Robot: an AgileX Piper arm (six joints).
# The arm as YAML. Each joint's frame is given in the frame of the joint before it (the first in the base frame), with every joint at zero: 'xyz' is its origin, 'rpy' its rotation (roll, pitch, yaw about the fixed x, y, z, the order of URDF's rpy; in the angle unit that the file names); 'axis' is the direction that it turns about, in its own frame. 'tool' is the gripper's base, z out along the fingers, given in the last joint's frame.
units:
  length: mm
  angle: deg
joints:
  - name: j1
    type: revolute
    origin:
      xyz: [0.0, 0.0, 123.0]
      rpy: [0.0, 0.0, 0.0]
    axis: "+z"
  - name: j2
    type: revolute
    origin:
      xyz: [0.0, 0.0, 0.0]
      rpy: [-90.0, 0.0, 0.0]
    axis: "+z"
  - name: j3
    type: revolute
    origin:
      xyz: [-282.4, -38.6, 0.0]
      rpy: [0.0, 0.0, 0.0]
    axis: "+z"
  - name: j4
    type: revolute
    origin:
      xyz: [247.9, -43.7, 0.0]
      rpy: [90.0, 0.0, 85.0]
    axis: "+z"
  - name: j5
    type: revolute
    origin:
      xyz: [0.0, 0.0, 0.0]
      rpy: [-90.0, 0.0, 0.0]
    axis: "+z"
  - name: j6
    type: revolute
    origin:
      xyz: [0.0, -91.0, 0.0]
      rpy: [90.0, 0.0, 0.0]
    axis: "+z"
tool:
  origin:
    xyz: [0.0, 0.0, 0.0]
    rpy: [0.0, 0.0, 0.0]
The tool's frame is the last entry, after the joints.
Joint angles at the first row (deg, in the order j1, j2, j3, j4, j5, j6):
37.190, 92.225, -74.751, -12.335, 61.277, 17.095
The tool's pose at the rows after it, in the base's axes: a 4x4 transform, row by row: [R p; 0 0 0 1], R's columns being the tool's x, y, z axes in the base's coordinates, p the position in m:
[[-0.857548 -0.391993 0.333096 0.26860], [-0.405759 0.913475 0.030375 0.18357], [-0.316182 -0.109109 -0.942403 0.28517], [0 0 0 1]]
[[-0.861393 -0.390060 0.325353 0.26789], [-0.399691 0.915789 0.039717 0.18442], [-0.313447 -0.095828 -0.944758 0.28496], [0 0 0 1]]
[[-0.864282 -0.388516 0.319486 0.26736], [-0.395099 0.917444 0.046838 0.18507], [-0.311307 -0.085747 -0.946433 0.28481], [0 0 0 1]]
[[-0.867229 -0.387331 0.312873 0.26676], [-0.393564 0.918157 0.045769 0.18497], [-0.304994 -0.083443 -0.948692 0.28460], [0 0 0 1]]
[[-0.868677 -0.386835 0.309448 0.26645], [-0.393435 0.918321 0.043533 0.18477], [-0.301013 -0.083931 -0.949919 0.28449], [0 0 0 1]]
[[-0.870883 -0.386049 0.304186 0.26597], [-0.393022 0.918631 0.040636 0.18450], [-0.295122 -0.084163 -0.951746 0.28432], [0 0 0 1]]
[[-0.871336 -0.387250 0.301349 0.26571], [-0.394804 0.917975 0.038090 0.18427], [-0.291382 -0.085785 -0.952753 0.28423], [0 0 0 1]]
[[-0.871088 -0.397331 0.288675 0.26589], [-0.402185 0.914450 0.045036 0.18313], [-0.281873 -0.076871 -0.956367 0.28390], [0 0 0 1]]
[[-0.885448 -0.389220 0.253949 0.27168], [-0.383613 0.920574 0.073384 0.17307], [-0.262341 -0.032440 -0.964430 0.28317], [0 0 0 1]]
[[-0.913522 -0.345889 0.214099 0.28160], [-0.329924 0.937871 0.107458 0.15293], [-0.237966 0.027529 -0.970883 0.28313], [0 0 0 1]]
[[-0.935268 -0.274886 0.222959 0.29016], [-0.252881 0.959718 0.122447 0.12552], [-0.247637 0.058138 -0.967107 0.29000], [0 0 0 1]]
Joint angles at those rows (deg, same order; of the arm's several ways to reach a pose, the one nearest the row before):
37.190, 92.226, -74.750, -11.654, 61.276, 17.096
37.191, 92.225, -74.750, -10.847, 61.277, 17.096
37.191, 92.225, -74.752, -10.234, 61.277, 17.096
37.190, 92.225, -74.751, -9.992, 61.621, 17.095
37.190, 92.226, -74.752, -9.950, 61.864, 17.095
37.189, 92.225, -74.750, -9.860, 62.213, 17.095
37.190, 92.225, -74.750, -9.860, 62.440, 16.993
36.765, 92.225, -74.750, -8.850, 62.696, 15.685
33.798, 92.226, -74.752, -5.170, 62.985, 12.393
28.641, 92.120, -74.750, -0.531, 63.779, 8.764
22.968, 90.856, -74.750, 1.637, 64.240, 6.883

